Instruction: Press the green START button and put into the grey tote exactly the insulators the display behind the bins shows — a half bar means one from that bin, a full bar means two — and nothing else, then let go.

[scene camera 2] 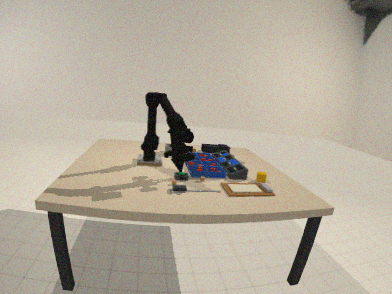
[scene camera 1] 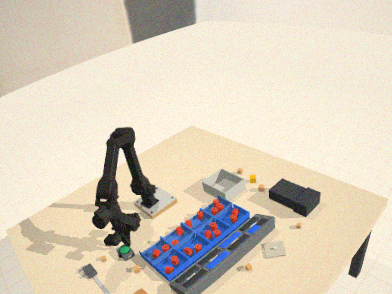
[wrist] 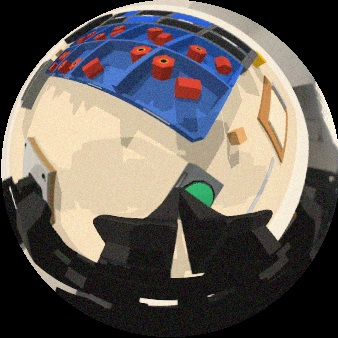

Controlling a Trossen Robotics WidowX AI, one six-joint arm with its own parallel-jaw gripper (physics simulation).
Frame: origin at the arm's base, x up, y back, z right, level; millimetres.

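Seen in the pictures: gripper, between the fingertips: (scene camera 2: 180, 171) (scene camera 1: 129, 246) (wrist: 177, 190); arm's base, origin of its link: (scene camera 2: 148, 159) (scene camera 1: 149, 202) (wrist: 35, 192).
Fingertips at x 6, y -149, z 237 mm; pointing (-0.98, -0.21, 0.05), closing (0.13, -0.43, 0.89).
Note:
Offsets run from my fingertips to a thing's top centre.
My gripper (scene camera 1: 128, 243) (scene camera 2: 181, 170) (wrist: 177, 190) is shut and empty, pointing down with its tips right at the green START button @(dx +4, dy +1, dz +26 mm) (scene camera 1: 125, 249) (scene camera 2: 181, 174) (wrist: 201, 193); whether they touch it I cannot tell. In the wrist view the fingers cover part of the button's housing. Red insulators (scene camera 1: 175, 260) (wrist: 163, 67) lie in the blue bins (scene camera 1: 155, 265) (wrist: 210, 111). Behind the bins, the display (scene camera 1: 270, 224) (scene camera 2: 237, 173) shows blue bars @(dx +35, dy -348, dz -142 mm) (scene camera 1: 218, 259) (wrist: 190, 19) of differing length and some dark windows. The grey tote @(dx +26, dy -64, dz -513 mm) (scene camera 1: 216, 190) (wrist: 36, 89) looks empty in scene view 1.
A black box @(dx +28, dy -382, dz -601 mm) (scene camera 1: 295, 196) (scene camera 2: 215, 148) stands beyond the display. A yellow block @(dx -1, dy -142, dz -631 mm) (scene camera 1: 252, 178) and small tan cubes (scene camera 1: 261, 188) (wrist: 237, 136) lie around. A dark-headed tool @(dx -8, dy -32, dz +205 mm) (scene camera 1: 90, 271) (scene camera 2: 179, 188) lies near the button. A wood-rimmed frame @(dx -10, dy -294, dz +188 mm) (scene camera 2: 227, 190) (wrist: 265, 106) lies farther along the table.

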